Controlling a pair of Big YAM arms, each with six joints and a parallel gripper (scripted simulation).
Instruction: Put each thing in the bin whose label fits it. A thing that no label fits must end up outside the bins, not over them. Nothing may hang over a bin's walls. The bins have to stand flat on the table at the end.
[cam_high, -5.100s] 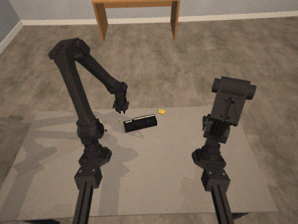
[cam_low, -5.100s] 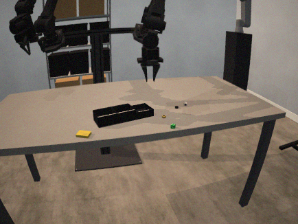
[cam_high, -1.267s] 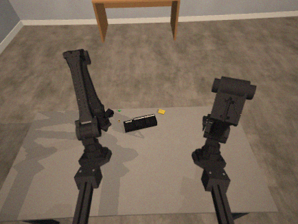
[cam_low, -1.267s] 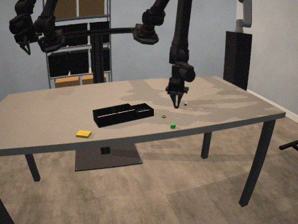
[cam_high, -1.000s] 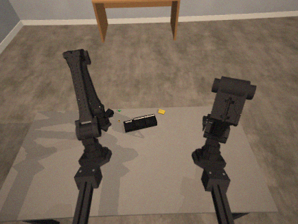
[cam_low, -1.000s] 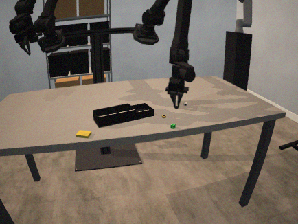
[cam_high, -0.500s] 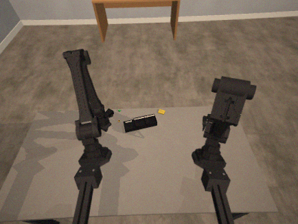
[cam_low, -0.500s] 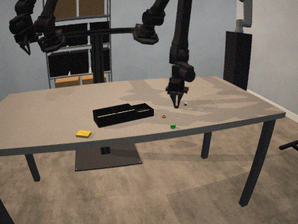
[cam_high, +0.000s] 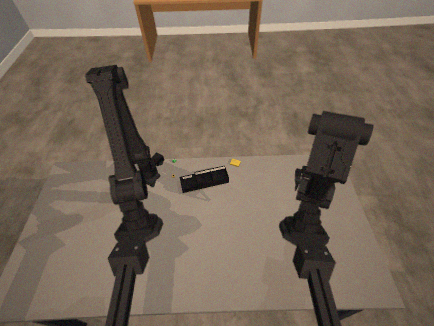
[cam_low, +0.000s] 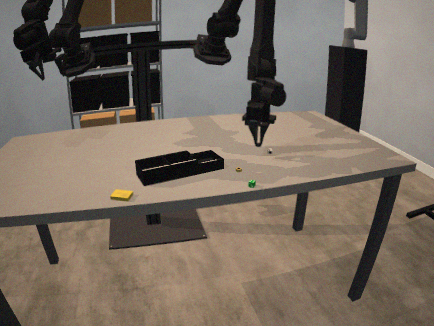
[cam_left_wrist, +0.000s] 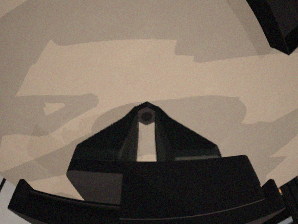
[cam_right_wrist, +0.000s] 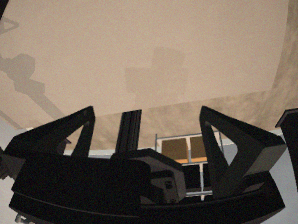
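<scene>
Right now my left hand is 9 cm to the left of the small yellow ring, 9 cm short of it and 5 cm above it. Also, from my left hand: small white piece (6 cm to the left, 4 cm below, 3 cm behind); small black piece (1 cm below); green cube (19 cm ahead, 8 cm to the right, 4 cm below).
</scene>
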